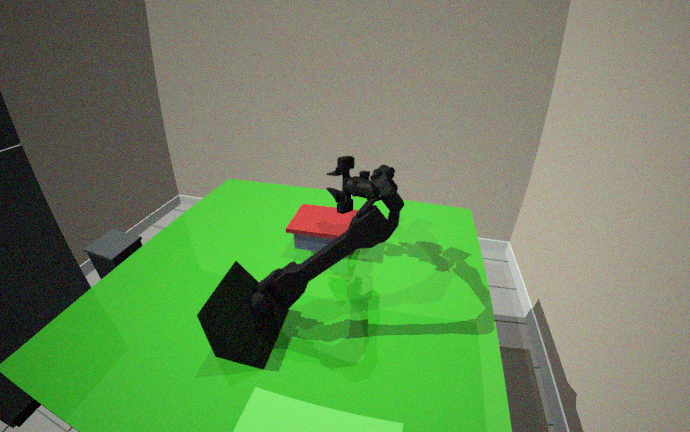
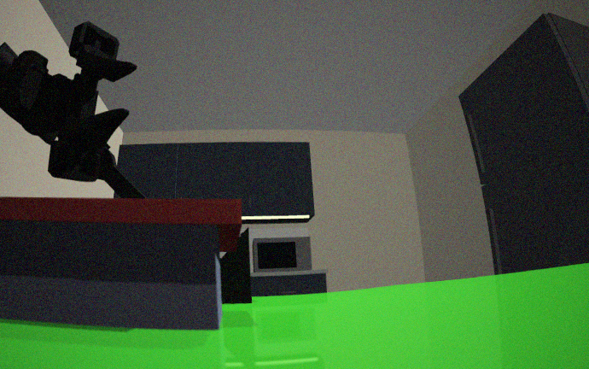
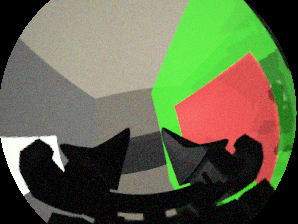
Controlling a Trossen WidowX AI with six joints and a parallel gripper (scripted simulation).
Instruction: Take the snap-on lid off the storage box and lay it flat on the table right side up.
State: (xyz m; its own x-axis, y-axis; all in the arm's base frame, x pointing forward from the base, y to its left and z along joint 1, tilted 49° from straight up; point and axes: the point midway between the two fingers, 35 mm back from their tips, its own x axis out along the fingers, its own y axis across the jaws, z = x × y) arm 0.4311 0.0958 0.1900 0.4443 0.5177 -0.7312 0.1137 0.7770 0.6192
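Now: the red lid 4 cm behind my gripper tip and 14 cm below it. The rest, counted from my gripper tip: blue-grey storage box (4 cm behind, 18 cm below).
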